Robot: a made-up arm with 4 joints.
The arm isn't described. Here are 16 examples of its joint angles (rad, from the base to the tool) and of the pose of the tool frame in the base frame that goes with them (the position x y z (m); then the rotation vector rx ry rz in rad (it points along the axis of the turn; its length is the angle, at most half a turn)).
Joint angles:
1: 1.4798 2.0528 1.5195 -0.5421
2: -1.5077 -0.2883 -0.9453 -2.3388
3: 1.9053 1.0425 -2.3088 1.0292
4: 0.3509 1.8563 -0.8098 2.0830
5: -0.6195 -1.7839 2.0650 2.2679
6: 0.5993 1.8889 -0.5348 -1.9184
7: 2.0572 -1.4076 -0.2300 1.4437
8: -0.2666 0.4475 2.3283 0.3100
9: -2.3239 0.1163 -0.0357 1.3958
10: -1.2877 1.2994 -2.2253 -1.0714
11: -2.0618 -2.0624 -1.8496 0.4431
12: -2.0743 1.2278 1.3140 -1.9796
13: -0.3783 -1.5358 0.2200 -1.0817
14: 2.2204 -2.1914 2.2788 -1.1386
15: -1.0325 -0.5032 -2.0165 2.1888
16: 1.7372 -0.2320 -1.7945 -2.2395
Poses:
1: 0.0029 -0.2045 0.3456 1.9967 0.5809 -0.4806
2: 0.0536 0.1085 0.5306 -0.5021 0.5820 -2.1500
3: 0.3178 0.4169 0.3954 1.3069 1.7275 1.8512
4: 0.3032 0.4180 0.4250 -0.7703 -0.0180 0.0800
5: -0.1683 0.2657 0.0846 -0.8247 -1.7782 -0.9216
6: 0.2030 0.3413 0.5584 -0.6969 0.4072 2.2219
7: -0.1790 -0.1501 0.0263 2.6086 0.5640 -1.5640
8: 0.2759 0.1281 -0.1487 0.8939 2.4112 -0.1935
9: 0.2281 0.2395 0.0595 1.4192 1.9108 0.6498
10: -0.2790 0.4437 -0.0737 -0.7390 -1.3824 -0.6013
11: -0.3028 -0.3608 0.1563 1.8495 -0.2856 -0.4743
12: -0.1063 -0.0684 -0.1298 1.9216 -0.6440 0.5062
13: 0.0520 -0.0163 0.4657 -0.1264 0.4278 0.4882
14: 0.2810 0.1427 0.2428 -1.7608 -1.0796 -2.1385
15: -0.3949 0.0131 0.3033 -0.7466 -1.0994 1.9495
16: 0.2653 0.1319 -0.1017 2.7248 -1.3083 0.6939
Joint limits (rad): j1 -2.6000..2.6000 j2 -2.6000..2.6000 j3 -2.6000..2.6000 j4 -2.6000..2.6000
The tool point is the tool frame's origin. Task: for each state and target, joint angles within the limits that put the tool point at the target. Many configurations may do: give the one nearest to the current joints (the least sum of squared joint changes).
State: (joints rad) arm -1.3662 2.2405 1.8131 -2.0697
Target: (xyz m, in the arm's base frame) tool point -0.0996 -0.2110 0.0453
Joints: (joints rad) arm -1.3548 2.1227 1.8829 -2.0584
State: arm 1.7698 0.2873 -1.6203 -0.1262
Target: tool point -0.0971 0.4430 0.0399
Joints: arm 1.0449 0.5499 -1.1073 -0.1632
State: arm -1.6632 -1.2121 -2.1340 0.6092
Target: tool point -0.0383 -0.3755 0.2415
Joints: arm -1.5986 -1.5472 -1.2371 0.6586
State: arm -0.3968 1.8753 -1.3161 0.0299
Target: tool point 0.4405 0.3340 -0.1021
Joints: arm -0.4052 2.2502 -1.4101 0.0188
